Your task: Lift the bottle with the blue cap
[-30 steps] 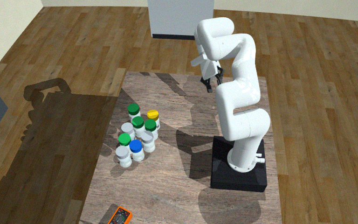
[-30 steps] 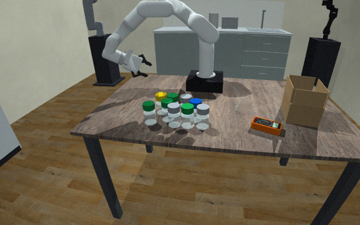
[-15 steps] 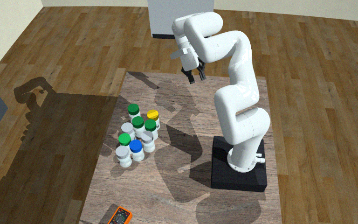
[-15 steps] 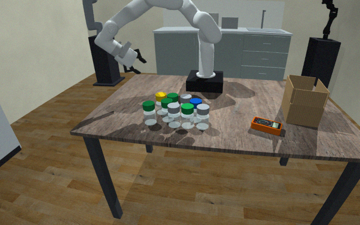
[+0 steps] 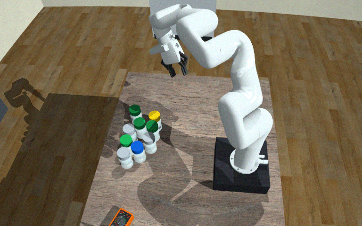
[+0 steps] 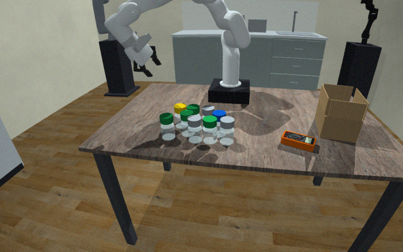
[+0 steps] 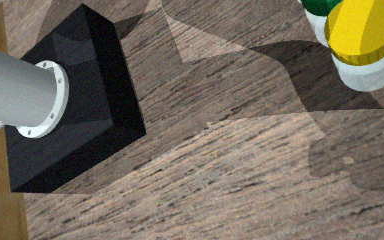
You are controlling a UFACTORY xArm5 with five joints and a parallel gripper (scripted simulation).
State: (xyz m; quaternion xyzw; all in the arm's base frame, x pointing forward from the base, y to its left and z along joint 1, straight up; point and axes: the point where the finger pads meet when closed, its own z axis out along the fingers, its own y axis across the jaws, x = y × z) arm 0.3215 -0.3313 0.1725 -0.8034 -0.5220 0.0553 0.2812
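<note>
The blue-capped bottle is 140 mm ahead of my hand, 330 mm to the left of it and 190 mm below it. The rest, counted from my hand: yellow-capped bottle: 100 mm ahead, 150 mm to the left, 190 mm below; orange multimeter: 160 mm ahead, 650 mm to the left, 230 mm below.
</note>
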